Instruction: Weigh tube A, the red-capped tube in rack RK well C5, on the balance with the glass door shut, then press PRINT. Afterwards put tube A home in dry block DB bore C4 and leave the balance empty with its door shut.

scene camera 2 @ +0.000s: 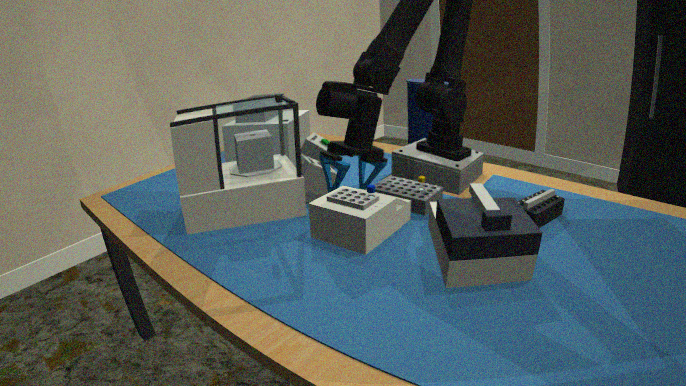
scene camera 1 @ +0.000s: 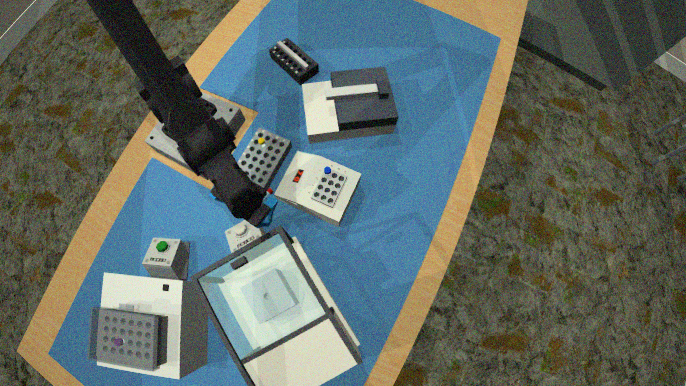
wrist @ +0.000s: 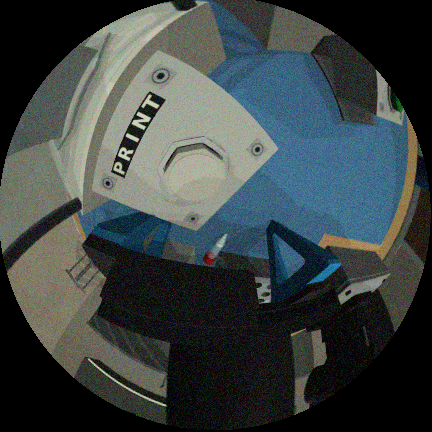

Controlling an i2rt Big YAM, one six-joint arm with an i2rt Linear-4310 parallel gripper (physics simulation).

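Places are measured from the arm's base along level axes (x ahead, y left, z up), in metres.
Pixels of known places: gripper, fingertip midpoint: (wrist: 224, 216); arm's base, link origin: (scene camera 2: 444, 152) (wrist: 339, 310).
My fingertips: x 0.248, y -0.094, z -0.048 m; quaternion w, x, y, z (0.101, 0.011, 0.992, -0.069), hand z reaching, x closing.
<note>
For each thing: its top centre in the pictures, then the offset to it from my fingertips. "pt": a spot on its surface instead.
- red-capped tube, top centre: (wrist: 214, 252) (scene camera 1: 263, 195) dy +0.045, dx -0.001, dz +0.004 m
- grey rack, top centre: (wrist: 238, 301) (scene camera 2: 406, 187) (scene camera 1: 260, 157) dy +0.113, dx -0.053, dz +0.020 m
- PRINT button, top centre: (wrist: 184, 176) (scene camera 1: 239, 229) dy -0.045, dx +0.018, dz +0.065 m
- glass balance, top centre: (scene camera 1: 255, 295) (scene camera 2: 251, 98) dy -0.112, dx +0.143, dz +0.212 m
- white box, top centre: (scene camera 2: 362, 190) (scene camera 1: 316, 181) dy +0.120, dx +0.094, dz +0.060 m
- dark-lidded machine, top centre: (scene camera 2: 483, 192) (scene camera 1: 348, 89) dy +0.324, dx +0.047, dz +0.092 m
- black rack, top centre: (scene camera 2: 540, 195) (scene camera 1: 292, 53) dy +0.382, dx -0.150, dz +0.038 m
- green-button box, surface spot: (scene camera 1: 162, 246) pt dy -0.169, dx -0.110, dz +0.060 m
- white device, surface spot: (scene camera 1: 135, 285) pt dy -0.249, dx -0.080, dz +0.125 m
The red-capped tube (scene camera 1: 269, 191) (wrist: 216, 249) lies off the rack, apparently on its side on the mat beside the grey rack (scene camera 1: 263, 157) (scene camera 2: 407, 188). My gripper (scene camera 1: 244, 206) (scene camera 2: 348, 186) (wrist: 224, 216) is open and empty. It hangs low near the PRINT box; the tube shows between its fingers in the wrist view, without a grip on it. The PRINT button (scene camera 1: 241, 230) (wrist: 196, 175) is on a white box. The glass balance (scene camera 1: 280, 231) (scene camera 2: 242, 207) holds a grey block (scene camera 1: 270, 295) (scene camera 2: 254, 151) with no tube showing in it. I cannot tell whether its door is shut.
A white box (scene camera 1: 295, 192) (scene camera 2: 337, 227) bears a small well block with a blue-capped tube. A dark-lidded machine (scene camera 1: 367, 107) (scene camera 2: 490, 245) and a black rack (scene camera 1: 301, 75) stand beyond. A green-button box (scene camera 1: 162, 246) and a white device (scene camera 1: 135, 285) stand by the balance.
</note>
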